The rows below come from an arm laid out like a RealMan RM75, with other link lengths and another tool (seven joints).
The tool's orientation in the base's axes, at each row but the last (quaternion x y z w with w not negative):
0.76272, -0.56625, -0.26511, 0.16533
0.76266, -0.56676, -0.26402, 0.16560
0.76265, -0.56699, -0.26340, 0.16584
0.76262, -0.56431, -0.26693, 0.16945
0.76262, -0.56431, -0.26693, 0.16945
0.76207, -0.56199, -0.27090, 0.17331
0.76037, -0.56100, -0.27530, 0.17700
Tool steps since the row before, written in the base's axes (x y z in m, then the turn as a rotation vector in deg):
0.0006, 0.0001, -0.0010, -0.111, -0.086, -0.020
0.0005, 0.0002, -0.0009, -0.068, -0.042, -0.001
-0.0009, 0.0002, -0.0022, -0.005, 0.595, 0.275
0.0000, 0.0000, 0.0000, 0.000, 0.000, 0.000
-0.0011, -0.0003, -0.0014, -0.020, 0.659, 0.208
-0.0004, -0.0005, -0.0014, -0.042, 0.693, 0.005
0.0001, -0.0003, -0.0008, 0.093, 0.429, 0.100
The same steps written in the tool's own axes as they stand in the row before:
0.0003, -0.0010, 0.0005, 0.062, 0.101, 0.078
0.0001, -0.0009, 0.0004, 0.025, 0.065, 0.039
0.0001, -0.0006, 0.0023, -0.626, -0.024, -0.192
0.0000, 0.0000, 0.0000, 0.000, 0.000, 0.000
0.0003, 0.0002, 0.0018, -0.676, -0.070, -0.126
0.0007, -0.0003, 0.0013, -0.669, -0.179, 0.050
0.0005, -0.0004, 0.0006, -0.409, -0.145, -0.119

